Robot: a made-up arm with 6 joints.
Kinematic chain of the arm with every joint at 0, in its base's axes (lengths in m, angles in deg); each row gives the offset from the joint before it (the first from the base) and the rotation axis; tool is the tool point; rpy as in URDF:
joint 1: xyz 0 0.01 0.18 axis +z
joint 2: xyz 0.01 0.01 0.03 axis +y
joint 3: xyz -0.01 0 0.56 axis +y
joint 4: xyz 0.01 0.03 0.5 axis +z
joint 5: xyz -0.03 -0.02 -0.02 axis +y
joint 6: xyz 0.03 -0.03 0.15 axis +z
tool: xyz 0 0 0 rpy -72.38 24.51 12
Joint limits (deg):
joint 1: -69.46..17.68
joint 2: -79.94..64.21
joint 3: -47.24..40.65
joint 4: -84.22..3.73
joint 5: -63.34..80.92
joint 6: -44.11..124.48
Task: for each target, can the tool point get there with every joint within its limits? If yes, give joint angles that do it. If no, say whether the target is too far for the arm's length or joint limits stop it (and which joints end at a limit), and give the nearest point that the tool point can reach.
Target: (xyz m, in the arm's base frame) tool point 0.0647 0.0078 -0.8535
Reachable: no: joint limits stop it (at a limit: joint 1, joint 2, joint 3, joint 5) | nearest point -0.2798 0.8777 -0.1674 | short by 1.160 m
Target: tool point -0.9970 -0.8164 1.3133
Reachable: no: too far | nearest point -0.8266 -0.2672 1.0134 | short by 0.649 m
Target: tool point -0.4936 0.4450 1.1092
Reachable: yes | joints -42.68 -18.01 -40.38 -5.24 22.61 51.31
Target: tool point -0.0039 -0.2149 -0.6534
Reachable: no: joint limits stop it (at a limit: joint 1, joint 2, joint 3, joint 5) | nearest point -0.8711 -0.2646 -0.1639 | short by 0.997 m
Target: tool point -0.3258 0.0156 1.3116
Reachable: yes | joints -8.74 -15.66 -5.99 -32.57 33.41 54.62
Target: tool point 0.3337 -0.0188 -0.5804
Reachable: no: joint limits stop it (at a limit: joint 2, joint 3, joint 4, joint 5) | nearest point 0.9298 -0.0702 0.2098 | short by 0.991 m
